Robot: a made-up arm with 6 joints. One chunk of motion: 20 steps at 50 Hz.
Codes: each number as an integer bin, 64 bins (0 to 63) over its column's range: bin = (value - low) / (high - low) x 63, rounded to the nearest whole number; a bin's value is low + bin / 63 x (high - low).
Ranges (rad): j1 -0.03..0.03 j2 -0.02..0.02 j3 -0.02..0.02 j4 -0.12..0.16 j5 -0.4..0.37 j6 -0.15..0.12
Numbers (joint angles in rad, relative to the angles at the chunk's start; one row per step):
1: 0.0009 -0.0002 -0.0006 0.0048 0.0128 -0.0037
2: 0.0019 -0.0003 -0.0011 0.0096 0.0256 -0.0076
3: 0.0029 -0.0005 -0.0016 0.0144 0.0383 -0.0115
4: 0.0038 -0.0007 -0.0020 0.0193 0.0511 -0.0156
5: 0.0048 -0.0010 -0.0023 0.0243 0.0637 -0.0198
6: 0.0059 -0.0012 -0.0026 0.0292 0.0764 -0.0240
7: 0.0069 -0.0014 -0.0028 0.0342 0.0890 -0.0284
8: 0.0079 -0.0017 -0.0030 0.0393 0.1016 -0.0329
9: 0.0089 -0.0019 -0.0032 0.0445 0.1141 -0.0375
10: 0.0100 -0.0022 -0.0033 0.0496 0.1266 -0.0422
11: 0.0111 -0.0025 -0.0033 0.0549 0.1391 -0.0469
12: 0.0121 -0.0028 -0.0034 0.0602 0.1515 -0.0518
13: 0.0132 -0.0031 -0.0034 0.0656 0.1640 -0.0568
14: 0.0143 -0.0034 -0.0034 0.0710 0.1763 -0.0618
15: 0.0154 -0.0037 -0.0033 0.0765 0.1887 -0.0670
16: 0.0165 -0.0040 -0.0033 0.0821 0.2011 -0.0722
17: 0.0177 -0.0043 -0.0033 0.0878 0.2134 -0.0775
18: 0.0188 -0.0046 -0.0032 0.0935 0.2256 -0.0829
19: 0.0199 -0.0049 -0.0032 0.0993 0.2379 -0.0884
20: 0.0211 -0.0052 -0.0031 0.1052 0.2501 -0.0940
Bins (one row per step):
1: 32 31 31 28 34 34
2: 33 31 30 29 35 33
3: 35 31 29 30 36 32
4: 35 30 28 31 37 31
5: 37 30 28 32 38 30
6: 38 30 27 34 39 29
7: 39 29 27 35 40 28
8: 40 29 27 36 41 27
9: 41 29 26 37 42 26
10: 42 28 26 38 43 25
11: 43 28 26 39 44 24
12: 44 27 26 41 45 23
13: 45 27 26 42 46 22
14: 47 26 26 43 47 21
15: 48 26 26 44 48 19
16: 49 25 26 45 49 18
17: 50 25 26 47 50 17
18: 51 24 26 48 51 16
19: 52 24 26 49 52 14
20: 54 23 27 51 53 13

